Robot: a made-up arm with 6 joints.
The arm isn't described. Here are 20 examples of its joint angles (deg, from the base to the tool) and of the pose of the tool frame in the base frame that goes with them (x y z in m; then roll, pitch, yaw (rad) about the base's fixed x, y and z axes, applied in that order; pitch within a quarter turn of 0, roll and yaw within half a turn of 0).
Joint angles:
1: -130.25 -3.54 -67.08 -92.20 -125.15 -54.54
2: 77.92 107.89 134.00 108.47 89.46 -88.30
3: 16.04 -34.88 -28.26 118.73 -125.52 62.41
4: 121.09 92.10 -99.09 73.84 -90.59 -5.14
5: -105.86 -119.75 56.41 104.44 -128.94 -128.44
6: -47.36 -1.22 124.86 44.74 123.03 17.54
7: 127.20 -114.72 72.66 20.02 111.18 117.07
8: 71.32 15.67 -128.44 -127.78 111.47 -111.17
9: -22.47 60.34 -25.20 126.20 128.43 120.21
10: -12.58 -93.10 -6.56 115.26 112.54 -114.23
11: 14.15 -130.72 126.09 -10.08 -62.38 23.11
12: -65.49 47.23 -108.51 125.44 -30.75 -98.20
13: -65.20 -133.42 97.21 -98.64 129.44 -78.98
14: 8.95 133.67 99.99 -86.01 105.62 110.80
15: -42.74 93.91 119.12 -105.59 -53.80 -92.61
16: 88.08 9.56 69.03 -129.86 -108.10 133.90
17: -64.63 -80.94 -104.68 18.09 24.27 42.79
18: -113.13 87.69 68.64 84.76 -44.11 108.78
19: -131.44 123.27 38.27 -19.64 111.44 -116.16
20: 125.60 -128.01 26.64 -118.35 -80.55 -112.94
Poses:
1: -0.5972 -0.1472 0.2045 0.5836 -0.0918 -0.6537
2: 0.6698 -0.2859 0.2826 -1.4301 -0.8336 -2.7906
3: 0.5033 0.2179 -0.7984 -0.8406 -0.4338 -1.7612
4: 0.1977 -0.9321 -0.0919 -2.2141 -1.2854 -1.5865
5: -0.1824 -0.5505 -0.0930 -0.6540 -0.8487 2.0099
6: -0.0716 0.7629 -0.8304 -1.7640 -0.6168 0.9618
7: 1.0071 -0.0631 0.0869 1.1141 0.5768 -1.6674
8: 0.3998 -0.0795 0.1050 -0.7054 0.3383 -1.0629
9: 0.1114 -0.0140 0.0233 -0.4149 1.2583 1.9937
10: -0.3929 0.1337 -0.1987 -1.9934 -0.5200 2.2280
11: -0.1821 -0.0762 -0.4272 -0.9646 -0.7493 -2.6987
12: -0.0500 0.6555 -0.1330 1.5847 -0.2953 2.8550
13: -0.4087 0.0415 -0.3972 2.5336 -0.6090 2.2249
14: -0.2330 0.8656 0.5154 0.8335 0.7710 0.4900
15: -0.3878 0.3437 0.1143 1.8548 -0.3854 -1.0903
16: 0.0297 -0.4320 -0.0765 -2.7905 -0.7690 -0.6630
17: 0.0573 -0.0465 0.2262 1.9775 -0.4242 2.3283
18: -0.4717 0.1967 0.7471 1.9472 0.3966 0.4558
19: -0.5271 -0.4042 0.4677 0.4120 1.0819 -0.8066
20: 0.3039 -0.0251 -0.0947 1.7313 0.7906 -0.6768
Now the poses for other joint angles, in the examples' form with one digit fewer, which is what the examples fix.
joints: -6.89 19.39 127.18 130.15 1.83 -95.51
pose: 0.295 0.632 -0.376 2.624 0.215 -2.042
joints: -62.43 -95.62 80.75 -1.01 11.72 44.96
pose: -0.555 0.489 -0.660 -0.833 0.174 -0.290
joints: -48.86 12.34 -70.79 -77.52 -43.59 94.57
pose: 0.001 0.803 0.203 2.860 0.233 2.799
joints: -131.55 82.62 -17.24 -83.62 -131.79 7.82
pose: -0.451 -0.660 0.479 0.323 1.035 -2.362
